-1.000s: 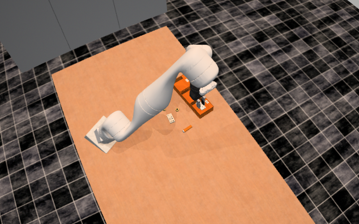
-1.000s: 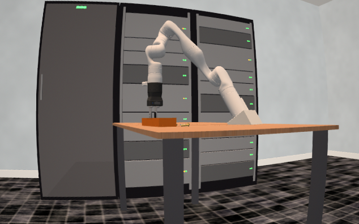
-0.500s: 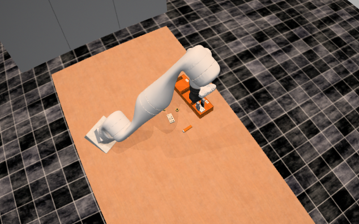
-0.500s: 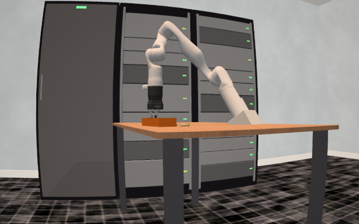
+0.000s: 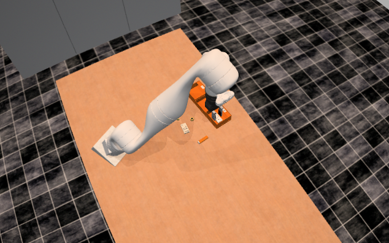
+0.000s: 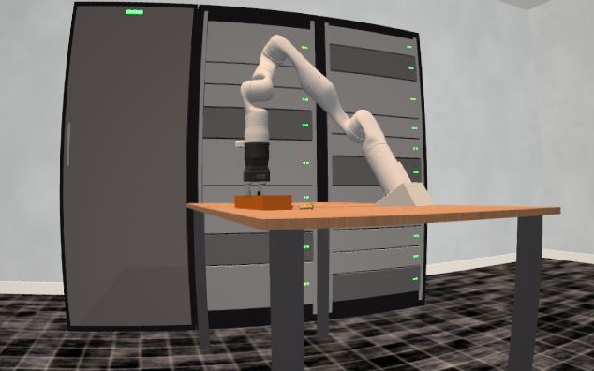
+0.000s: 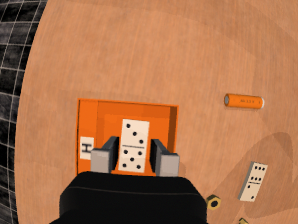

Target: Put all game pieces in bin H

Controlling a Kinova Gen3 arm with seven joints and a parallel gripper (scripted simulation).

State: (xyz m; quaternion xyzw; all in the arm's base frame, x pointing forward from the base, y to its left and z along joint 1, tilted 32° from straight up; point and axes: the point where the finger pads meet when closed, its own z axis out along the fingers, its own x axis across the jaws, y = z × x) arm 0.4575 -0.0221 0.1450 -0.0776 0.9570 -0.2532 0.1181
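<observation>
My gripper is now 15 cm past the white spotted game piece, 3 cm to the right of it and 3 cm above it. Round my hand: nut (10 cm behind, 6 cm to the left, 3 cm below); orange battery (11 cm behind, 6 cm to the right, 3 cm below); bin H (8 cm to the left, 2 cm below).
</observation>
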